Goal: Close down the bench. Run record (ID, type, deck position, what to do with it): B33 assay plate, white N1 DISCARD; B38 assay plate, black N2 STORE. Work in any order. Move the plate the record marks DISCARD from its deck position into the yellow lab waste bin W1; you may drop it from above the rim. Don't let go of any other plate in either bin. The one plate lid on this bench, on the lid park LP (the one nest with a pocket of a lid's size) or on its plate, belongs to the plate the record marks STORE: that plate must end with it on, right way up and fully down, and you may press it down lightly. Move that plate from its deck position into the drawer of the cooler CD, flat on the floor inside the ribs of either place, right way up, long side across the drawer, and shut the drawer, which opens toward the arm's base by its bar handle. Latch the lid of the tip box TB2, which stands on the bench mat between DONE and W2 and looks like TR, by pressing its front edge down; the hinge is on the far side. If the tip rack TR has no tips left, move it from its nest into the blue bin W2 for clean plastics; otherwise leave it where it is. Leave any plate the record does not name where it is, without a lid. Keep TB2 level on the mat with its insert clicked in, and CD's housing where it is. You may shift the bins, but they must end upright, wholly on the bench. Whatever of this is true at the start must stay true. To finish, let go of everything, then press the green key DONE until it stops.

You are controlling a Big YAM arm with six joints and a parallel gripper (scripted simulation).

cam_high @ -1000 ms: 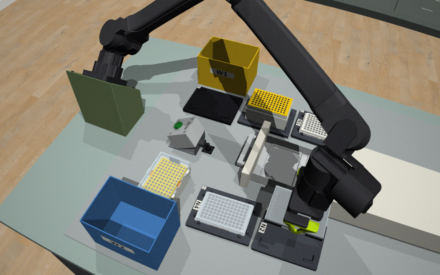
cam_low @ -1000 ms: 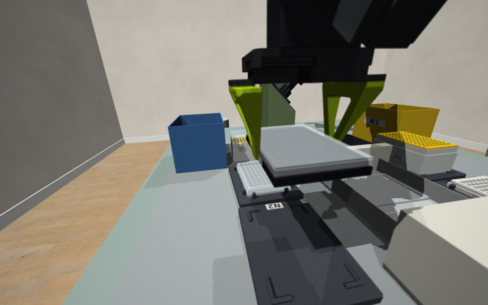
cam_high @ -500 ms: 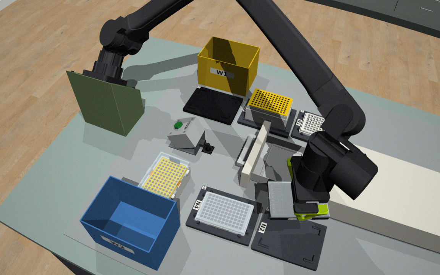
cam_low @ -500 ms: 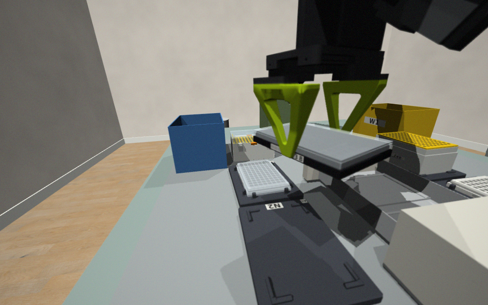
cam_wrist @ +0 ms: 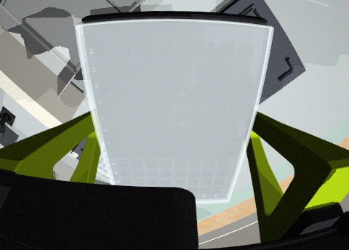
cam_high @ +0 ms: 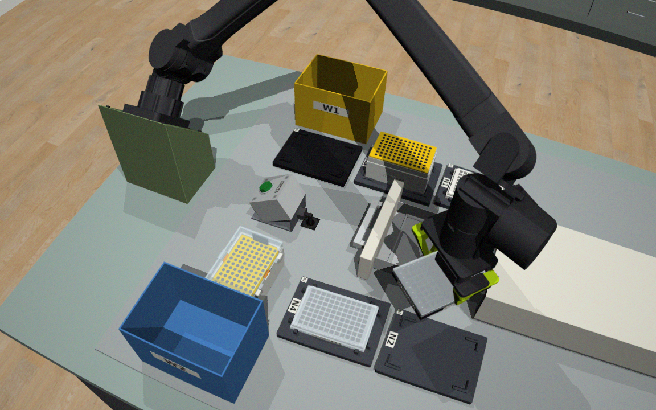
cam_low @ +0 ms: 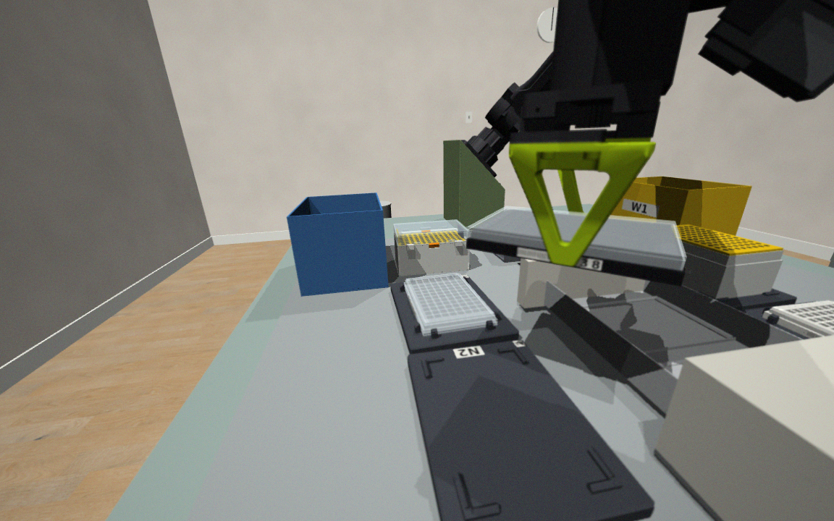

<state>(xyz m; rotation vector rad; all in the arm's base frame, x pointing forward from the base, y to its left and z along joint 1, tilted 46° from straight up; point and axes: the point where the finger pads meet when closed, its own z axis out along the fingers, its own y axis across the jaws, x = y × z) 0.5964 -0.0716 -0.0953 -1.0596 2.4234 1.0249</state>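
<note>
The cooler drawer lies 13 cm to the left of my hand, 11 cm below it and 2 cm behind it. The rest, counted from my hand: nest N2: 13 cm below, 6 cm to the right, 3 cm ahead; then plate lid: right at my hand; then black plate: right at my hand.
</note>
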